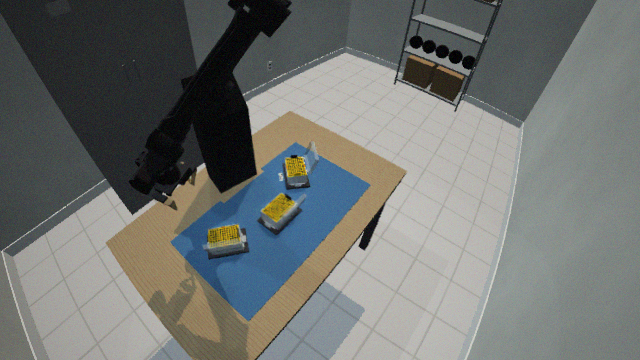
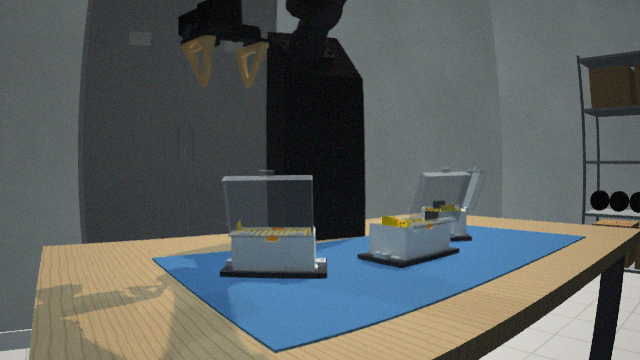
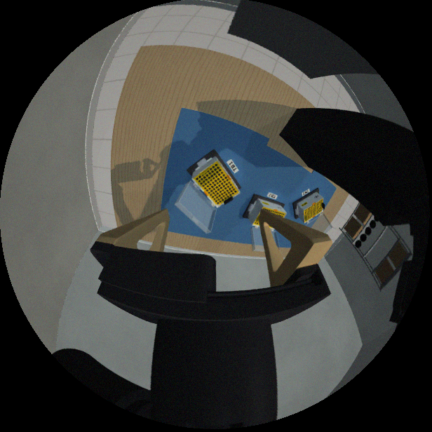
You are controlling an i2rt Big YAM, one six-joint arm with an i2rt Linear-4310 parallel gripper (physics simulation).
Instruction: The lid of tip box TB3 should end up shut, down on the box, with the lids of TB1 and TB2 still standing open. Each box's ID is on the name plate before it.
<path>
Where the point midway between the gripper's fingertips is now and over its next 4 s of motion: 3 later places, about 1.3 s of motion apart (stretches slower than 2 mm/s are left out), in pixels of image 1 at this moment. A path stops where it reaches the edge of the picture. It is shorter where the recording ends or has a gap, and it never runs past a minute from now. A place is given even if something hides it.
My gripper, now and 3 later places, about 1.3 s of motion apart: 184,196; 229,160; 235,179; 272,182
</path>
